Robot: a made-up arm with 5 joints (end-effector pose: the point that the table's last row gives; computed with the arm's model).
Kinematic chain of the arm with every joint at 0, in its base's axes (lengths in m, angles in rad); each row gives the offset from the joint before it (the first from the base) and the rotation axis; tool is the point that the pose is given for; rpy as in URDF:
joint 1: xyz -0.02 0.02 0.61 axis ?
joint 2: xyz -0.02 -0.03 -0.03 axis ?
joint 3: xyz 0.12 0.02 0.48 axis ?
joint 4: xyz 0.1 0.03 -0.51 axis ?
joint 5: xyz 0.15 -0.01 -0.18 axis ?
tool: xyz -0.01 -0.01 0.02 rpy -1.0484 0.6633 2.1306
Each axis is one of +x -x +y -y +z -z.
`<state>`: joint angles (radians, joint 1 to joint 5).
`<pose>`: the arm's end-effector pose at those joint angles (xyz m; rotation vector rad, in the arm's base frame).
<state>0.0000 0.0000 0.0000 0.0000 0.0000</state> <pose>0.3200 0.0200 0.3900 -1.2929 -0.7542 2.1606</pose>
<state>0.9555 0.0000 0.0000 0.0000 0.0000</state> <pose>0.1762 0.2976 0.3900 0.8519 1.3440 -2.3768</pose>
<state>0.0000 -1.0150 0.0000 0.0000 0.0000</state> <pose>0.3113 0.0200 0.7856 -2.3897 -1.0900 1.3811</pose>
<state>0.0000 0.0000 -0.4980 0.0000 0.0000</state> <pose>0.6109 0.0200 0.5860 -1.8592 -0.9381 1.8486</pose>
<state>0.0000 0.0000 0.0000 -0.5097 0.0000</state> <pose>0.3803 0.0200 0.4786 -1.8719 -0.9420 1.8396</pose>
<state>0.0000 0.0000 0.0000 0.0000 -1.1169</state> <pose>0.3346 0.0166 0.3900 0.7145 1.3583 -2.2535</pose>
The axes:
joint 1: +z
joint 2: +y
joint 3: +y
joint 4: +y
joint 5: -z

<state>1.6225 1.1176 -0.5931 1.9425 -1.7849</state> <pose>-0.0259 0.0887 0.2146 2.7179 0.1049 1.4674</pose>
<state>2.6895 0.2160 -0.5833 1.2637 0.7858</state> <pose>-0.4169 0.2016 0.3770 0.4741 0.3890 -1.5444</pose>
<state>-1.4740 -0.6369 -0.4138 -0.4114 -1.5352</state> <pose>0.0241 -0.4375 1.0119 1.5781 -0.8610 -2.1769</pose>
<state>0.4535 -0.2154 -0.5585 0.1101 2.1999</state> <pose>0.5426 0.3209 0.7447 -0.9920 -0.1999 0.3649</pose>
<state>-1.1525 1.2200 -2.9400 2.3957 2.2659</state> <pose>0.3991 -0.8634 0.5891 -0.0403 1.5373 -0.3516</pose>
